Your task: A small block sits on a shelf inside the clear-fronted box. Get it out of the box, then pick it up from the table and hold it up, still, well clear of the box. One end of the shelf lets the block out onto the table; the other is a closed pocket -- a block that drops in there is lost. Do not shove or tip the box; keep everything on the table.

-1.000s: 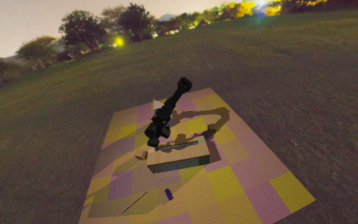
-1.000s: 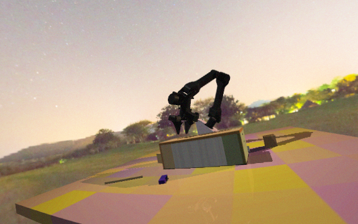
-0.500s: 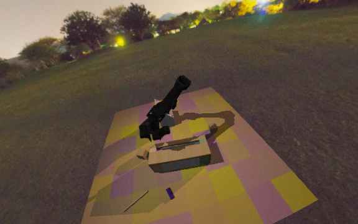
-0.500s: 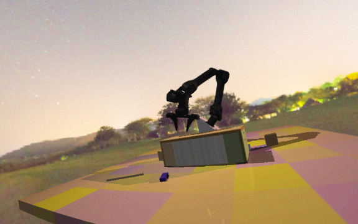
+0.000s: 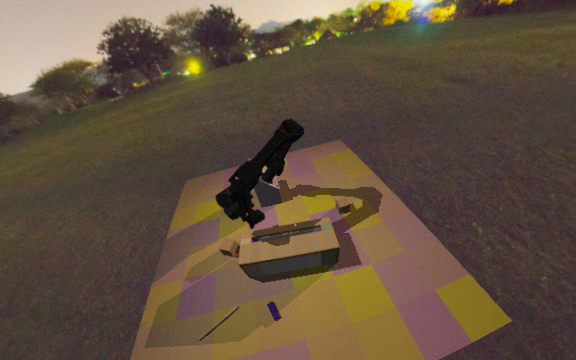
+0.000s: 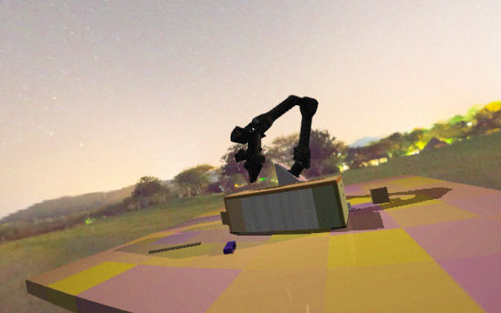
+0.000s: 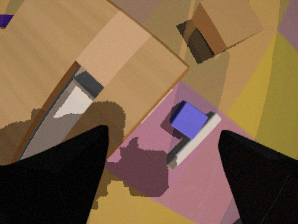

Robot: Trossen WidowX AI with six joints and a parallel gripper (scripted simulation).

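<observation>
Right now the blue block is 14 cm below my gripper tip, 3 cm behind it and 1 cm to the right of it. Round my gripper tip: tan cube: 14 cm to the right, 13 cm below; box: 15 cm to the left, 9 cm below, 6 cm ahead.
</observation>
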